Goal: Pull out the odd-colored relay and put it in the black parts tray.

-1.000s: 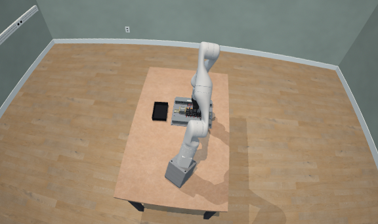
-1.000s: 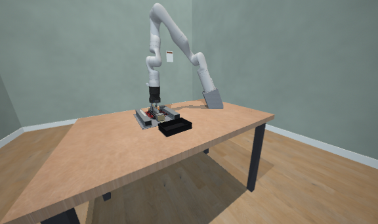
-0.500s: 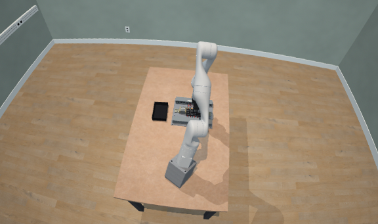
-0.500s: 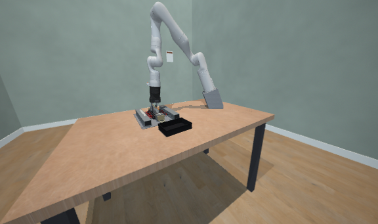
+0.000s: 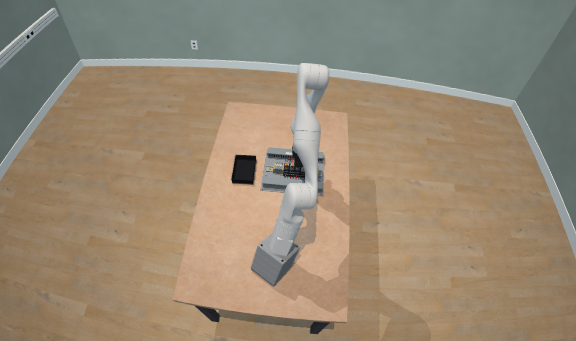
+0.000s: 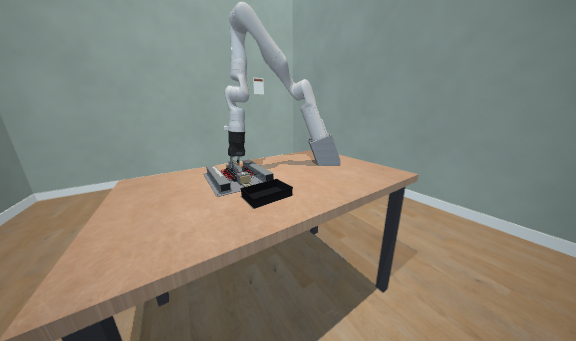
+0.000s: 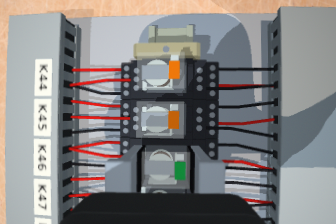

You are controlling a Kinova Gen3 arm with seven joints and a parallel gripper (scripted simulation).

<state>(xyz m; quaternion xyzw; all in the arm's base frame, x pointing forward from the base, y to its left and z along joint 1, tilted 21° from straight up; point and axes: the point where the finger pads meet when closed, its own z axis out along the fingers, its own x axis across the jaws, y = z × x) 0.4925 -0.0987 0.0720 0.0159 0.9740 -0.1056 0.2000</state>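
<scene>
My hand is 10 mm short of the relay panel, 50 mm to the right of it and 40 mm above it. The rest, counted from my hand: black parts tray (310 mm to the left, 40 mm below).
</scene>
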